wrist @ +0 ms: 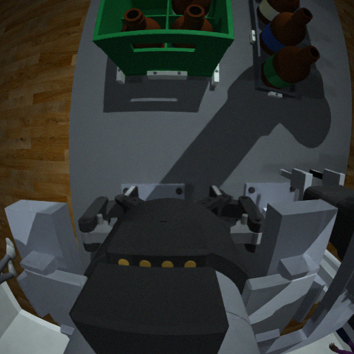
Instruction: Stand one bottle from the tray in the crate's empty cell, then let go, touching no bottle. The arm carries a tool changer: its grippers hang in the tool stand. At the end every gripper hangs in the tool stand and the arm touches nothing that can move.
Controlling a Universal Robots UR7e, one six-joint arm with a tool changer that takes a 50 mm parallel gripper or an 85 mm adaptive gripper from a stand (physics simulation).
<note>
In view: a brown bottle point(290, 64) and a tool stand point(294, 238).
</note>
